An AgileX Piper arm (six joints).
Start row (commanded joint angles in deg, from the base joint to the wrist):
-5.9, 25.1, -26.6, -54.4, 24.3, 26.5
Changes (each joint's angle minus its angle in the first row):
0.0, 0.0, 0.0, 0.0, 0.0, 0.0
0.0, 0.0, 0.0, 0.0, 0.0, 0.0
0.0, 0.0, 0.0, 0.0, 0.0, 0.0
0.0, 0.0, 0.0, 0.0, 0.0, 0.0
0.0, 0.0, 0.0, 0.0, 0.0, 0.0
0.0, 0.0, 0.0, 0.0, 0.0, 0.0
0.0, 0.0, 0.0, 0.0, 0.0, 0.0
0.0, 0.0, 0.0, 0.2, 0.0, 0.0
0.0, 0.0, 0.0, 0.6, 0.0, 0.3
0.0, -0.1, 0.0, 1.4, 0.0, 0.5
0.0, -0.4, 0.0, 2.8, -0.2, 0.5
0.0, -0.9, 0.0, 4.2, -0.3, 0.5
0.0, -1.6, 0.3, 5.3, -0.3, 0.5
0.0, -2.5, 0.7, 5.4, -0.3, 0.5
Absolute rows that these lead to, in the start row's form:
-5.9, 25.1, -26.6, -54.4, 24.3, 26.5
-5.9, 25.1, -26.6, -54.4, 24.3, 26.5
-5.9, 25.1, -26.6, -54.4, 24.3, 26.5
-5.9, 25.1, -26.6, -54.4, 24.3, 26.5
-5.9, 25.1, -26.6, -54.4, 24.3, 26.5
-5.9, 25.1, -26.6, -54.4, 24.3, 26.5
-5.9, 25.1, -26.6, -54.4, 24.3, 26.5
-5.9, 25.1, -26.6, -54.2, 24.3, 26.5
-5.9, 25.1, -26.6, -53.8, 24.3, 26.8
-5.9, 25.0, -26.6, -53.0, 24.3, 27.0
-5.9, 24.7, -26.6, -51.6, 24.1, 27.0
-5.9, 24.2, -26.6, -50.2, 24.0, 27.0
-5.9, 23.5, -26.3, -49.1, 24.0, 27.0
-5.9, 22.6, -25.9, -49.0, 24.0, 27.0

